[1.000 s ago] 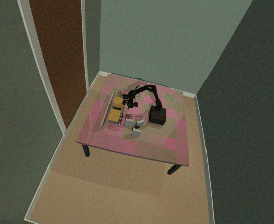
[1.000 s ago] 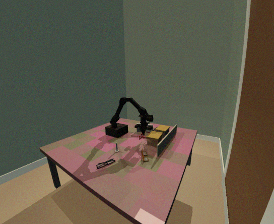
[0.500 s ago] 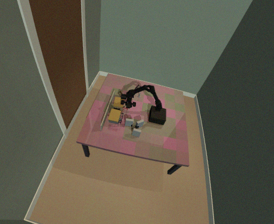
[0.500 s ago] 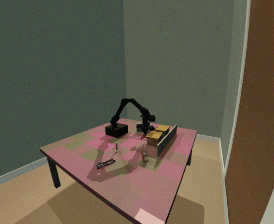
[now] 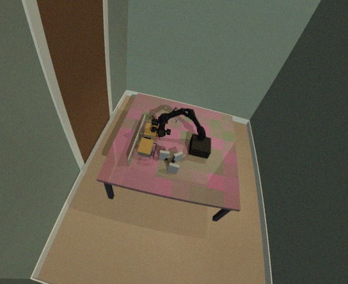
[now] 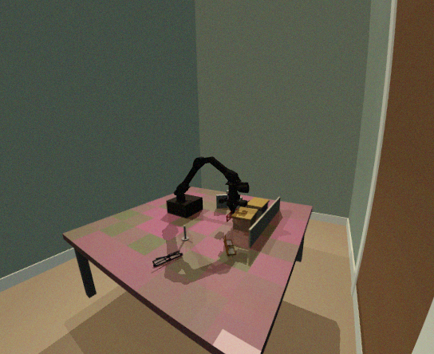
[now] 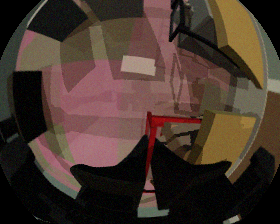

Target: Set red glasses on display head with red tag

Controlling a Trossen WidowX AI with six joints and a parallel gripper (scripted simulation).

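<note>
My gripper tip is now 80 mm short of the yellow display head, 20 mm to the left of it and 10 mm above it. Round my gripper tip: grey backboard (200 mm ahead, 100 mm to the left, 10 mm below); small post (330 mm to the right, 110 mm behind, 40 mm below).
</note>
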